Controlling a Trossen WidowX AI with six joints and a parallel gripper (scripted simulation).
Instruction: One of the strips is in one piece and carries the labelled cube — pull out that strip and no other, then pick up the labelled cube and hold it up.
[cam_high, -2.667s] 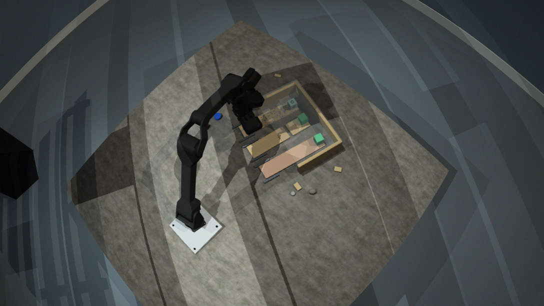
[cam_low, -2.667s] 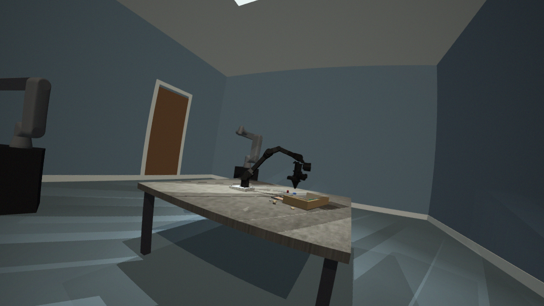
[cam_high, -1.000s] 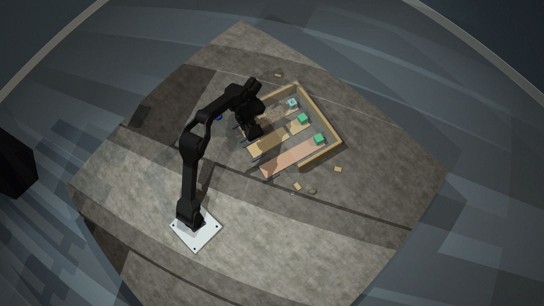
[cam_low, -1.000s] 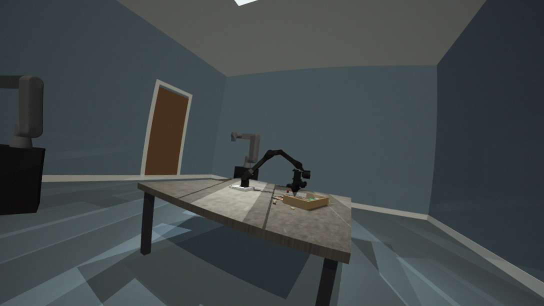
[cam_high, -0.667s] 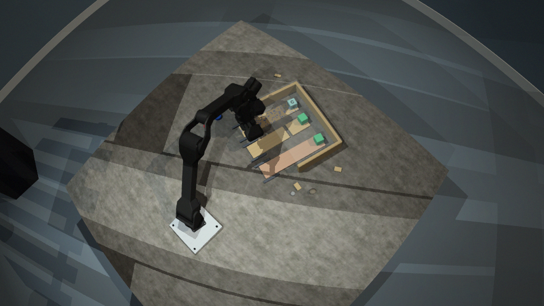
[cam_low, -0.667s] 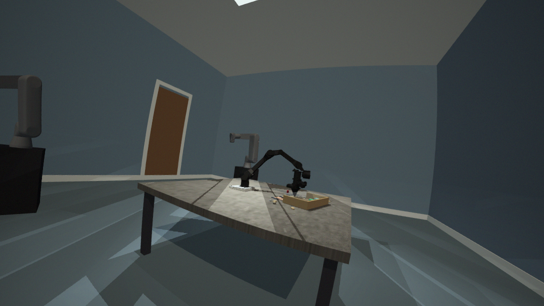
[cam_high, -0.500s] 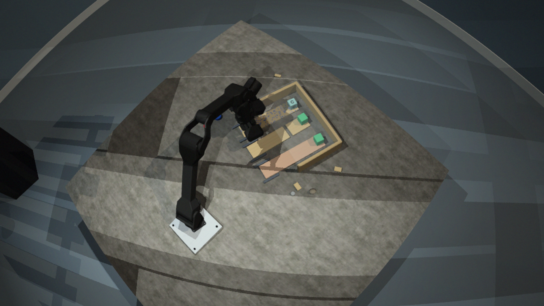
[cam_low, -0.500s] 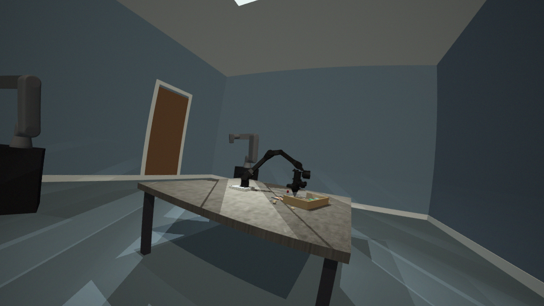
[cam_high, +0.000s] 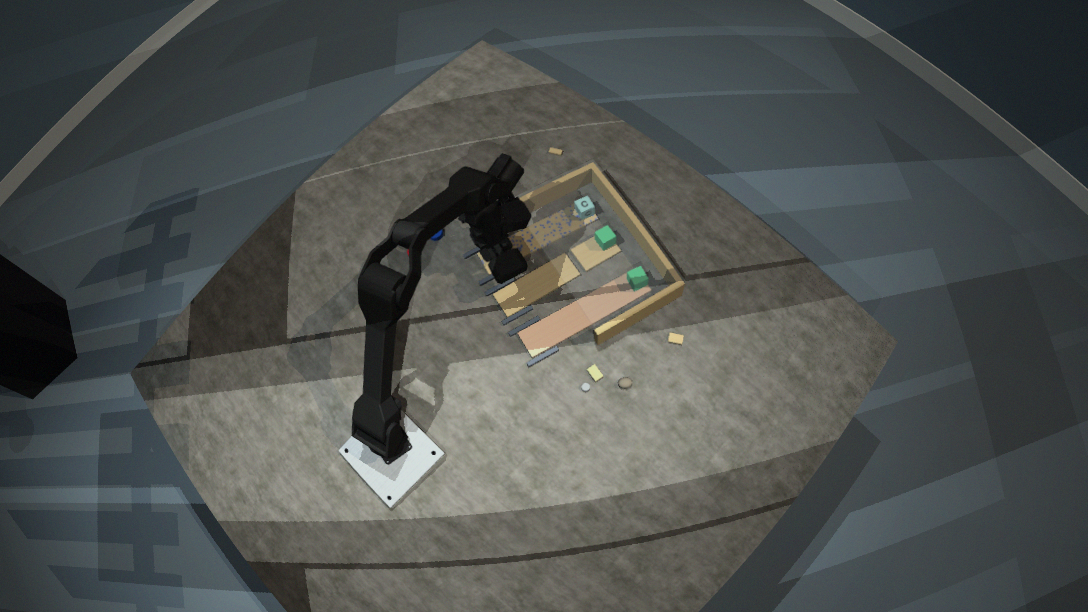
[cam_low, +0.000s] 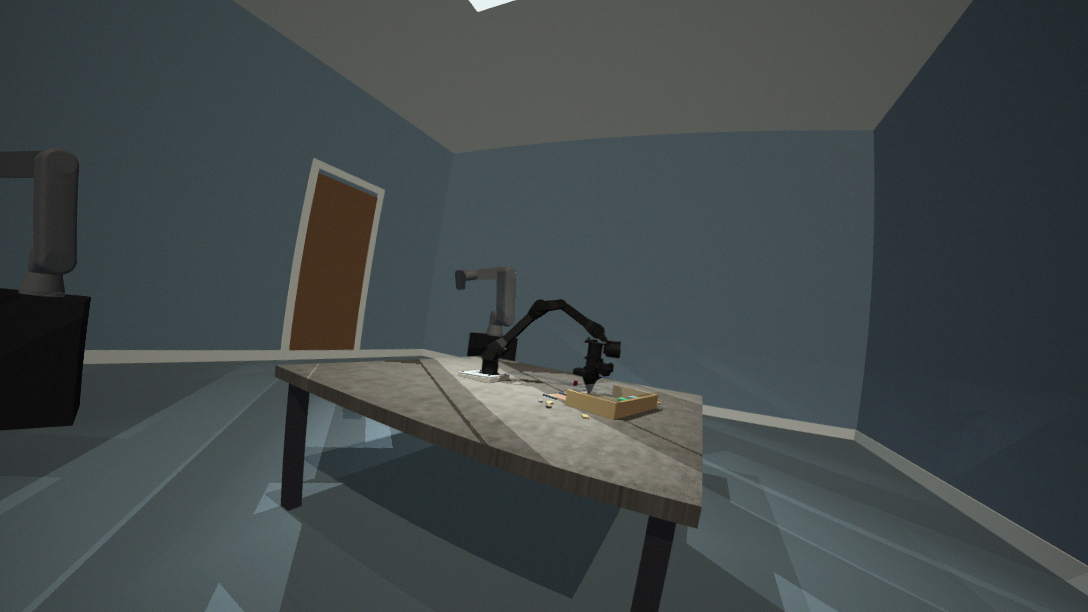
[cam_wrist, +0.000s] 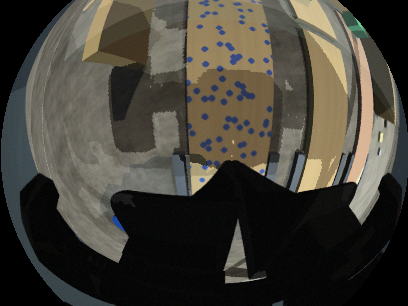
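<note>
Now: the small red thing 13 cm behind my gripper tip, 11 cm to the left of it and 1 cm above it. Also, from my gripper tip: brown disc 4 cm ahead, 35 cm to the right; blue disc 7 cm behind, 13 cm to the left.
</note>
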